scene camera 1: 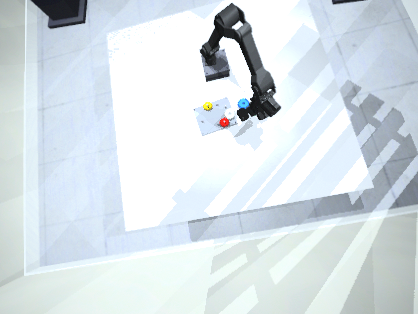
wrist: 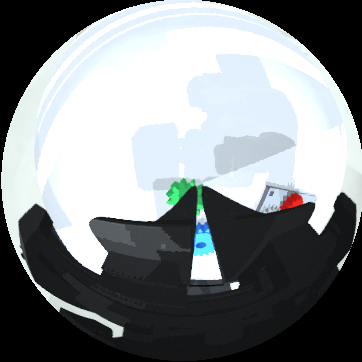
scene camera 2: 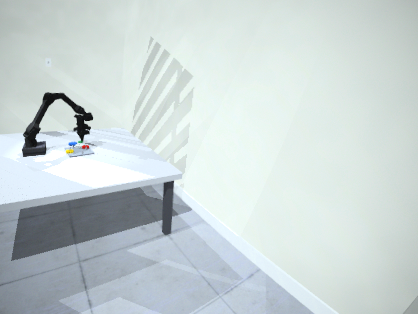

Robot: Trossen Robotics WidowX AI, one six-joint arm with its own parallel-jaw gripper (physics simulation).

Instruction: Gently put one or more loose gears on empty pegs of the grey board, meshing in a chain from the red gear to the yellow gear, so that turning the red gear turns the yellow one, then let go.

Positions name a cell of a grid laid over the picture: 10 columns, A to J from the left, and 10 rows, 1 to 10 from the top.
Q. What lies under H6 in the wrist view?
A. A grey board.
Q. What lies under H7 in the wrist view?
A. My gripper.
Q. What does my gripper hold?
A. A green gear.
